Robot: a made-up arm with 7 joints.
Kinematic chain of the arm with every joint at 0, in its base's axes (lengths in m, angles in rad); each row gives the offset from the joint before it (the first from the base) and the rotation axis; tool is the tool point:
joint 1: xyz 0 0.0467 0 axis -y
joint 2: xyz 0 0.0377 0 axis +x
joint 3: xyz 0 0 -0.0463 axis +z
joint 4: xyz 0 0 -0.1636 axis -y
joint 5: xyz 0 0 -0.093 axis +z
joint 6: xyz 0 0 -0.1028 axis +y
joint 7: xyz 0 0 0 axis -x
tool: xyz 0 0 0
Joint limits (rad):
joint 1: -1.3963..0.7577
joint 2: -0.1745..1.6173
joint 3: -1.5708..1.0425
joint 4: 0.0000..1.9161
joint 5: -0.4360..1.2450
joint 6: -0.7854..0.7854
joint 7: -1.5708..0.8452
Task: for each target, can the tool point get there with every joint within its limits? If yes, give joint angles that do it. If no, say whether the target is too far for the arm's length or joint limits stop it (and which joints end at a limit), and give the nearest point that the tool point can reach.
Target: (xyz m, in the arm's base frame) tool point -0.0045 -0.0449 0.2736
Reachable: no: joint limits stop it (at a limit: joint 2, joint 3, joint 4) | nearest point -0.0031 0.2205 0.1899 | short by 0.278 m
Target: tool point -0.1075 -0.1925 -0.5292
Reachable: no: too far | nearest point -0.0728 -0.0666 -0.3582 | short by 0.215 m
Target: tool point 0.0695 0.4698 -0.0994
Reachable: yes | joints 0.3303 1.2518 0.2945 0.1799 0.5637 0.5317 -1.2947
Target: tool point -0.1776 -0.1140 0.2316
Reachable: no: joint limits stop it (at a limit: joint 1, joint 3) | nearest point -0.1326 -0.1140 -0.0234 | short by 0.259 m
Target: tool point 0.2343 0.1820 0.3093
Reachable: no: joint limits stop it (at a limit: joint 2, joint 3) | nearest point 0.1185 0.2387 0.1564 | short by 0.200 m
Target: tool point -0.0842 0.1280 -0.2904
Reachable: yes | joints -0.8718 0.5614 -0.5229 1.4373 0.9997 -0.5086 0.3365
